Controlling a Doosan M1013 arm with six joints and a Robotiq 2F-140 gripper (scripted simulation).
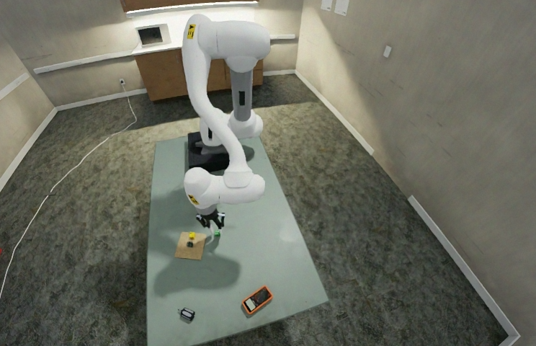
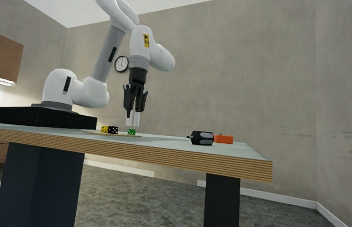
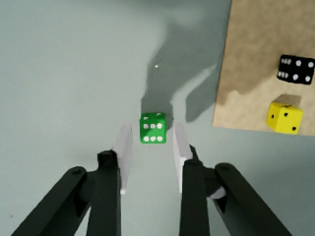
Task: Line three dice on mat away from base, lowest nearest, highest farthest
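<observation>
Now: hand 6 cm above the green die. From my hand the other things lie so: black die 14 cm to the right, 5 cm below, 5 cm ahead; yellow die 13 cm to the right, 5 cm below; tan mat 14 cm to the right, 7 cm below, 5 cm ahead.
</observation>
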